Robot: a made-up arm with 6 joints.
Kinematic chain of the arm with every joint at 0, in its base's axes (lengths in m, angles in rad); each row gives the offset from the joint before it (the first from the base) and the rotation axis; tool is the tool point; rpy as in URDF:
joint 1: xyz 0 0 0.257 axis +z
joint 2: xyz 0 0 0 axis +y
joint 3: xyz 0.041 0 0.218 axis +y
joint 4: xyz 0.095 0 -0.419 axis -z
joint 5: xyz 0 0 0 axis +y
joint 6: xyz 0.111 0 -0.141 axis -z
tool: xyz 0 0 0 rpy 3.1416 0 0
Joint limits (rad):
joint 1: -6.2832..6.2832
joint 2: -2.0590..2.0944
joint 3: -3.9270..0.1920
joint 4: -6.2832..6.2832
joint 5: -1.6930..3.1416
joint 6: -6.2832..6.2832
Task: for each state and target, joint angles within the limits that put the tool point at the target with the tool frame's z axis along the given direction. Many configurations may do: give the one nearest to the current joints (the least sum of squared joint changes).
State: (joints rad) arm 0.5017 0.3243 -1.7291 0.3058 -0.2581 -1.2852
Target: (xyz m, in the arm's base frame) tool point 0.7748 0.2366 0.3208 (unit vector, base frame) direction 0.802 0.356 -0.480
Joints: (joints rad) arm 0.3333 1.0066 -2.2621 0.3801 0.2007 -1.2852
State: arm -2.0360 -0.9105 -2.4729 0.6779 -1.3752 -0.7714
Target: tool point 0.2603 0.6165 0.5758 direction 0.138 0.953 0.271
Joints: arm -2.1318 -1.1985 -2.6391 0.6609 -0.6886 -0.7714
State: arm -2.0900 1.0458 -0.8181 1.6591 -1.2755 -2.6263
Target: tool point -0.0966 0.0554 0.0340 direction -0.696 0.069 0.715
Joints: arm -1.4052 1.8724 -0.7147 2.3940 -1.6907 -2.6263
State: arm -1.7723 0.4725 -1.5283 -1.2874 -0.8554 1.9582
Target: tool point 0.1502 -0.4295 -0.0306 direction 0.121 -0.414 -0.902
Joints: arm -1.5024 0.4755 -0.9347 -1.8061 -0.0952 1.9582
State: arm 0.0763 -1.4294 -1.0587 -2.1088 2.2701 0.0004
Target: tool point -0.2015 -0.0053 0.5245 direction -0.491 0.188 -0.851
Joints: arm -0.6976 -1.9353 -0.6792 -1.5800 2.9694 0.0004
